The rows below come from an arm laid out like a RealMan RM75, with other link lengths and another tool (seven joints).
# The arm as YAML. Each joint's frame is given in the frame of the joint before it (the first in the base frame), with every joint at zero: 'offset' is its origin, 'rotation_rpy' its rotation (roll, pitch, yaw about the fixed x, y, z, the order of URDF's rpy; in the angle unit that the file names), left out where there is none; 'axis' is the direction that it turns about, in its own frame. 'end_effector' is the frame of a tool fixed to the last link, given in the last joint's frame.
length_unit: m
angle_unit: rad
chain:
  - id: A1
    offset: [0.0, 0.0, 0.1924]
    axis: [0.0, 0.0, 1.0]
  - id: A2
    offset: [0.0, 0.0, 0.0]
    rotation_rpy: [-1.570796, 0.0, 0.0]
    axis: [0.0, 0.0, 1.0]
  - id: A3
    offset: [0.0, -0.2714, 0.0]
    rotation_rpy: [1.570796, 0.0, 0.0]
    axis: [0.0, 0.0, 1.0]
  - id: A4
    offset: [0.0, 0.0, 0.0]
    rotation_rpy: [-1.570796, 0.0, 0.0]
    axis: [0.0, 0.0, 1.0]
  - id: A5
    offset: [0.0, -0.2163, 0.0]
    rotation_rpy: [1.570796, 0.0, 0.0]
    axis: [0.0, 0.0, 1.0]
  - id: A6
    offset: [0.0, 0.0, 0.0]
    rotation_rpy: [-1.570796, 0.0, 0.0]
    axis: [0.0, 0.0, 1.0]
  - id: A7
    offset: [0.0, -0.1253, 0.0]
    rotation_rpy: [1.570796, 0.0, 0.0]
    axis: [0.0, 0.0, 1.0]
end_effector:
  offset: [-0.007, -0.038, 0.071]
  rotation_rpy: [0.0, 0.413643, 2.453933]
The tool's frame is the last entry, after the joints.
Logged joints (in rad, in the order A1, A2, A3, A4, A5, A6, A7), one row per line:
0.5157, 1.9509, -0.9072, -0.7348, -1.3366, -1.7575, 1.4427
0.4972, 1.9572, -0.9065, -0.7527, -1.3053, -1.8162, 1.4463
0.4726, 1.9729, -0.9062, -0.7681, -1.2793, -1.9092, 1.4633
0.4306, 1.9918, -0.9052, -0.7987, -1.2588, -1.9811, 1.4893
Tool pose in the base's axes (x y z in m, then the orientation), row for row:
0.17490, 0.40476, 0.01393, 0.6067, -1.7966, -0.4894
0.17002, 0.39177, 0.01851, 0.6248, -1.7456, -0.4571
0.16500, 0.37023, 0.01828, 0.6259, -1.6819, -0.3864
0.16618, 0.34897, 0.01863, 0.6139, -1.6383, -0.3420
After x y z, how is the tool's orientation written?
As a rotation vector, in radians.
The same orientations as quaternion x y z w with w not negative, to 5 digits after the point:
0.25714, -0.76147, -0.20743, 0.55768
0.26705, -0.74611, -0.19537, 0.57779
0.27082, -0.72775, -0.16719, 0.60752
0.26789, -0.71491, -0.14924, 0.62838

